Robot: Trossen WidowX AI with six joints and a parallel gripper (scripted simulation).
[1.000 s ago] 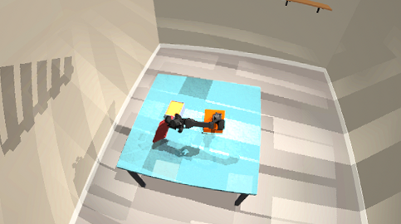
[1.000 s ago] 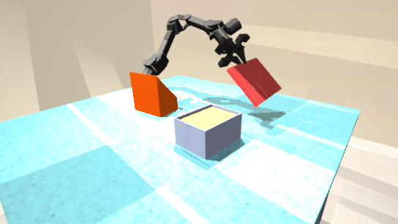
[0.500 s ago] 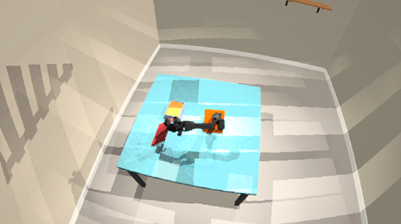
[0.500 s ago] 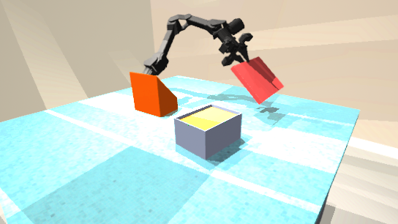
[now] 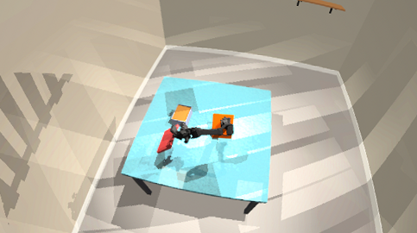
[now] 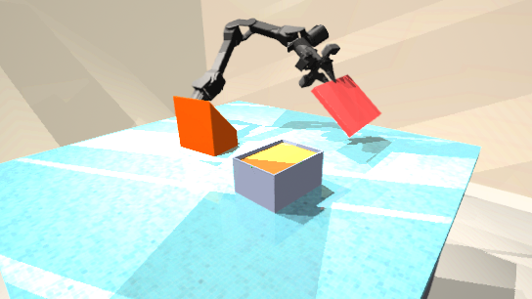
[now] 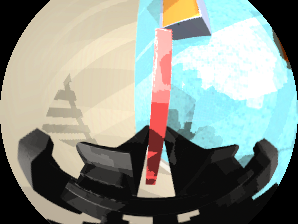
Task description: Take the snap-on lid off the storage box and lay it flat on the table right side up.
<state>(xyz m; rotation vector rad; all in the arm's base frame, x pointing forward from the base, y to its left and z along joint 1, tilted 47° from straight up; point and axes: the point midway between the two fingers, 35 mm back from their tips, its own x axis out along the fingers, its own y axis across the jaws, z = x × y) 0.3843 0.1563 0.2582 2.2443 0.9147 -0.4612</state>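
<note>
Right now the red lid is 6 cm below my gripper tip and 6 cm ahead of it. The rest, counted from my gripper tip: grey storage box (35 cm to the right, 18 cm below, 4 cm ahead).
</note>
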